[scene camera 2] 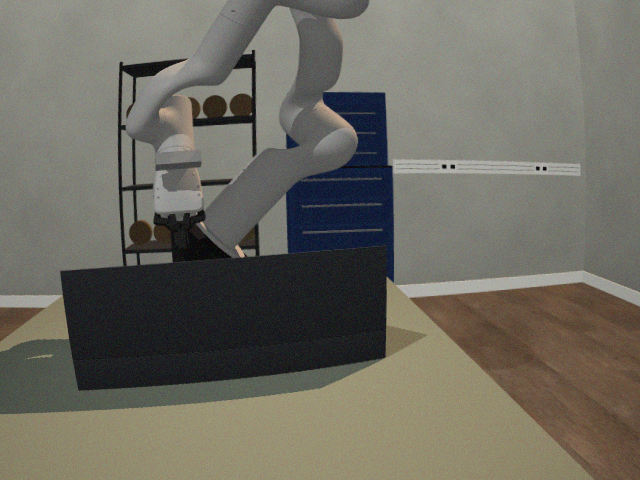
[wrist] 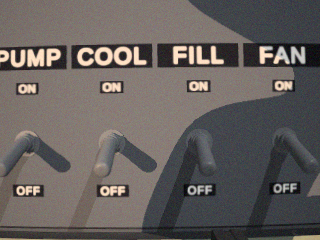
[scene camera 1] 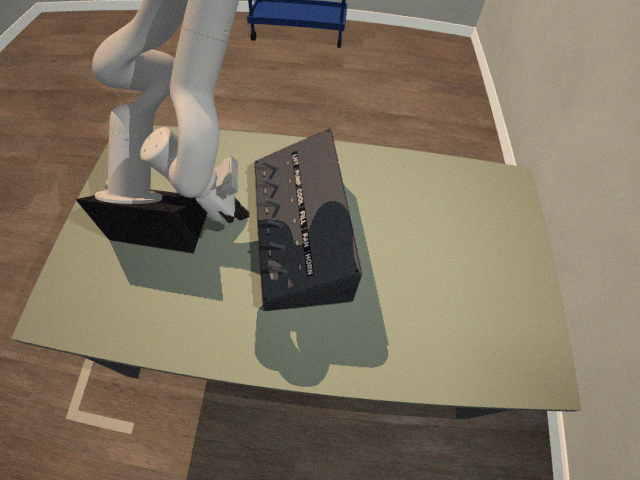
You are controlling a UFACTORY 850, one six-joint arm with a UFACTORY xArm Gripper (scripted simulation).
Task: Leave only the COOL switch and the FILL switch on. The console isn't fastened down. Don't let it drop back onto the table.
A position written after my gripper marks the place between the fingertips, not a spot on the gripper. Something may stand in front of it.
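Dark console (scene camera 1: 309, 232) in sight. My gripper (scene camera 2: 182, 251), dark console (scene camera 2: 183, 322). Dark console (wrist: 160, 93) again.
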